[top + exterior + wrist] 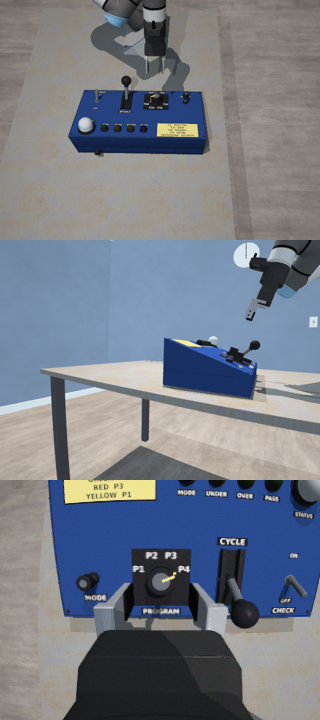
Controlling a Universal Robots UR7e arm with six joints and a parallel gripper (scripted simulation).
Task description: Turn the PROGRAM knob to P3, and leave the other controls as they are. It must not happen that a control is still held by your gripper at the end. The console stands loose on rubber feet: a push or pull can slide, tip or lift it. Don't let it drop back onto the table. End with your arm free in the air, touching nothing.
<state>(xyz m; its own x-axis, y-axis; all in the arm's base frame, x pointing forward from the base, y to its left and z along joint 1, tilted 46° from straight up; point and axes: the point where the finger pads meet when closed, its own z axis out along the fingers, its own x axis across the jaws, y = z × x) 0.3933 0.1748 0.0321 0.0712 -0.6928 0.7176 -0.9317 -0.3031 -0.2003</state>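
My hand is 140 mm above the black program knob, 40 mm short of it and 10 mm to the left of it. From my hand the other things lie so: ball-topped lever: 130 mm below, 120 mm to the right, 20 mm ahead; blue console: 170 mm below, 70 mm ahead, 50 mm to the right; mode knob: 140 mm below, 120 mm to the left, 30 mm ahead.
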